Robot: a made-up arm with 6 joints.
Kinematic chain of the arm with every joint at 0, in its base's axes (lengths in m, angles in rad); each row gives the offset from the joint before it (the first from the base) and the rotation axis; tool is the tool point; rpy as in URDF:
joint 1: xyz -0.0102 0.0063 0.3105 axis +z
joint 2: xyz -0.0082 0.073 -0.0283 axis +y
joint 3: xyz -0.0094 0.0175 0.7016 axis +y
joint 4: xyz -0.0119 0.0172 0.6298 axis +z
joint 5: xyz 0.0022 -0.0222 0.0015 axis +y
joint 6: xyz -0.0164 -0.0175 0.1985 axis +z
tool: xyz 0.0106 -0.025 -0.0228 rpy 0 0 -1.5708
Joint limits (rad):
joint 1: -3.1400..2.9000
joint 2: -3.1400..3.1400
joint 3: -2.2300..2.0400
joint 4: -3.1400..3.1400
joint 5: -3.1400..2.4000
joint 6: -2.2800..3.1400
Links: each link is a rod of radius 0.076 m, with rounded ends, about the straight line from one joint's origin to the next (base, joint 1, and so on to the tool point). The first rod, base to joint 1, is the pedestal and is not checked.
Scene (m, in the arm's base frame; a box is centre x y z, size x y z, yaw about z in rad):
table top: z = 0
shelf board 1: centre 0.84 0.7 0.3 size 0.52 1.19 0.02 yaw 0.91
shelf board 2: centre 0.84 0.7 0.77 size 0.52 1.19 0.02 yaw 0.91
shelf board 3: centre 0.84 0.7 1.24 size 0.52 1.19 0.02 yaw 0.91
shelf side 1: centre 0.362 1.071 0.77 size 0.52 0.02 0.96 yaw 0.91
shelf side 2: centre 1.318 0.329 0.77 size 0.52 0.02 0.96 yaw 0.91
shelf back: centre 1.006 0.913 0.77 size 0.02 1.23 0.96 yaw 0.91
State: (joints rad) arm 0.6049 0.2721 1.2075 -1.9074 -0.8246 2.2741
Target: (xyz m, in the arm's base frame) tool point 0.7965 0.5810 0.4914
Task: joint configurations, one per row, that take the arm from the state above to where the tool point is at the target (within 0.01 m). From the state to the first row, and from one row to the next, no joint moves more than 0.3 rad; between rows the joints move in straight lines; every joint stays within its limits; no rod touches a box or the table.
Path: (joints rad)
1: 0.4800 -0.0210 1.4710 -1.9838 -0.8998 2.2905
2: 0.3552 -0.3140 1.7346 -2.0603 -0.9750 2.3070
3: 0.2159 -0.0778 1.8873 -2.2328 -1.0896 2.3339
4: 0.0767 0.1584 2.0400 -2.4053 -1.2043 2.3607
5: 0.2287 0.3408 1.8113 -2.1940 -1.0195 2.3216
6: 0.3807 0.5233 1.5827 -1.9827 -0.8347 2.2824

